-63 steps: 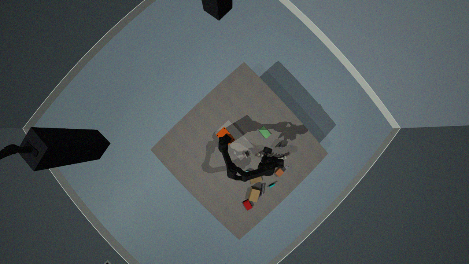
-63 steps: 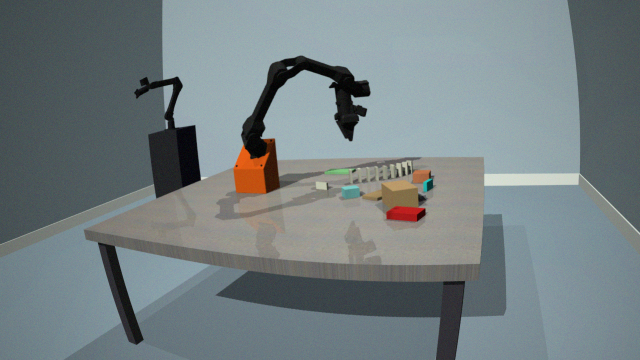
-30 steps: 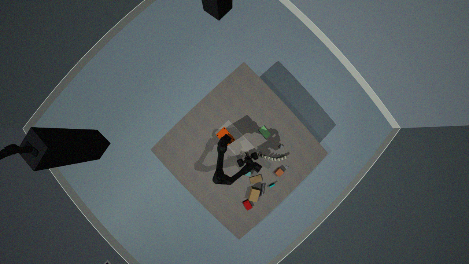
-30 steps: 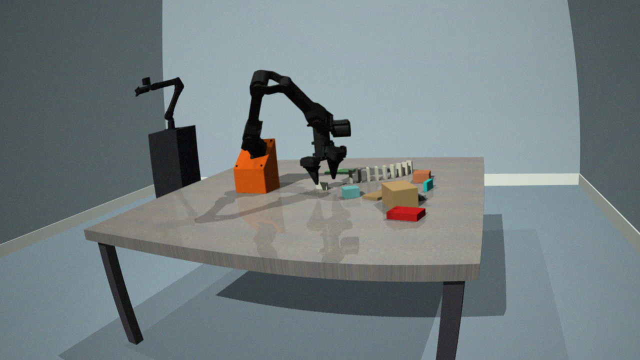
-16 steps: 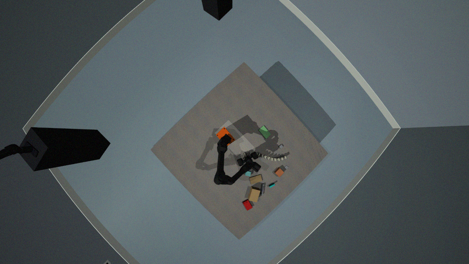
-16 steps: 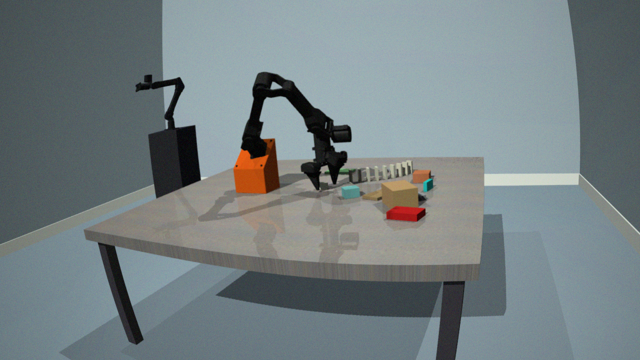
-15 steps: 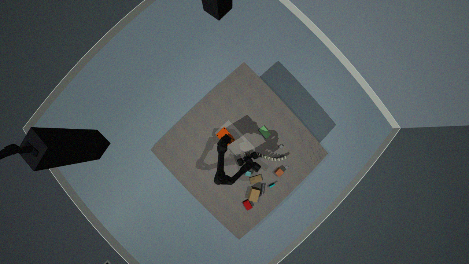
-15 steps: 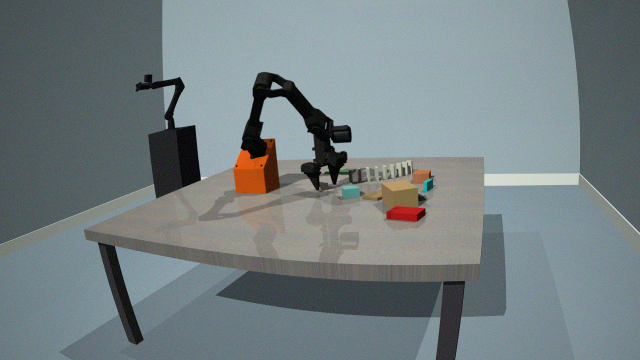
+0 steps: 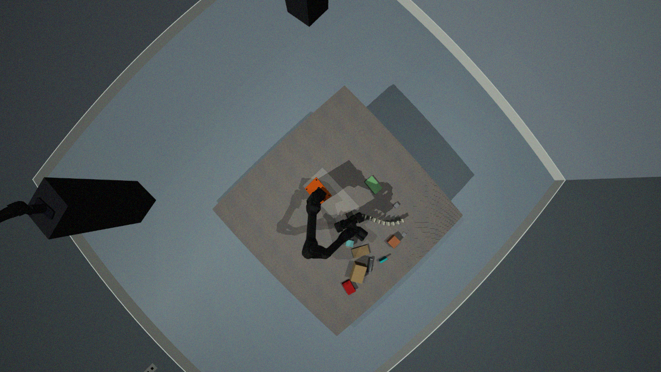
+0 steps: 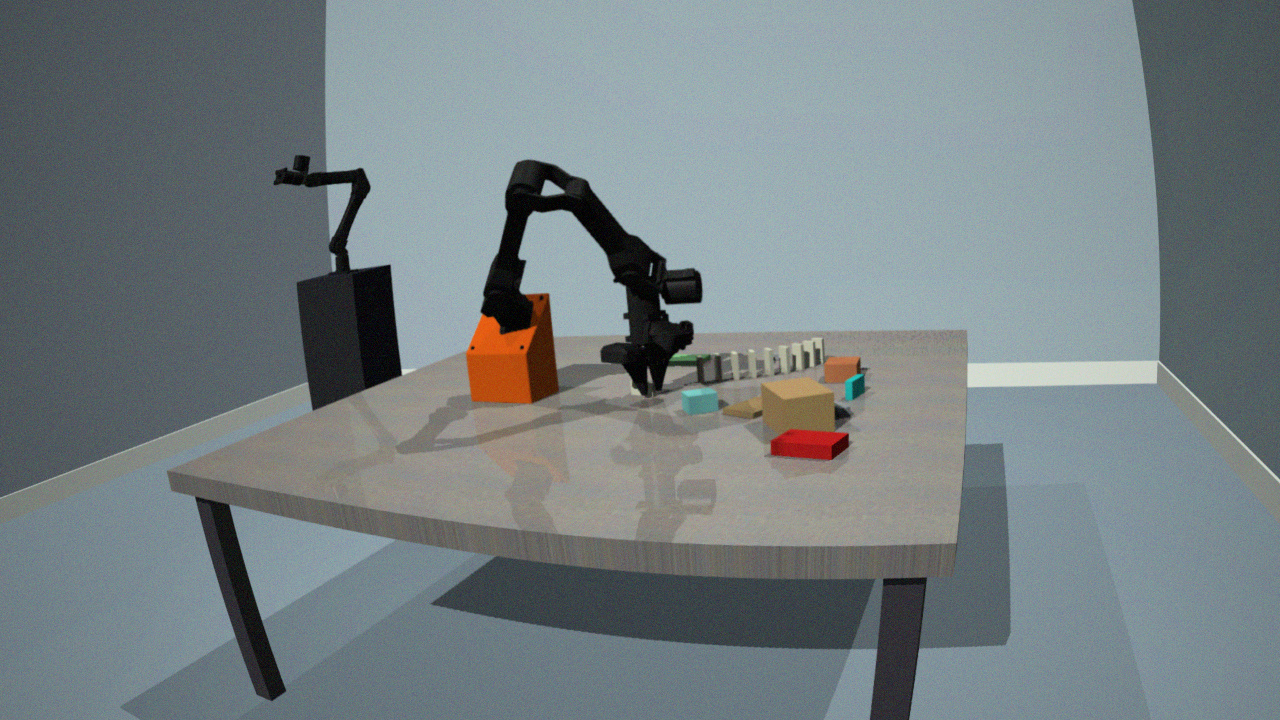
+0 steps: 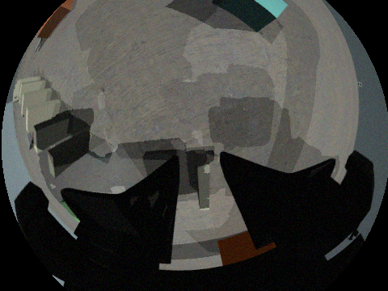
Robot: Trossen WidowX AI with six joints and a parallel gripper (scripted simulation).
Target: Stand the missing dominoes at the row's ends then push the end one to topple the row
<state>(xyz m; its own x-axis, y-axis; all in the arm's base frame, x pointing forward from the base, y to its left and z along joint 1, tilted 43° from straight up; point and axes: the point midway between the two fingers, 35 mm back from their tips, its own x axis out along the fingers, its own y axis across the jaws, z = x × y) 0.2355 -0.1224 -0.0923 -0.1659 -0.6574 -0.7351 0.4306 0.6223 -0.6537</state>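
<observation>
My gripper tip is 110 mm short of the cyan block, 110 mm to the left of it and 10 mm below it. From my gripper tip the other things lie so: orange block 350 mm ahead, 90 mm to the left, 10 mm above; then flat green block 10 mm behind, 300 mm to the left; then flat tan slab 210 mm ahead, 110 mm to the right.
</observation>
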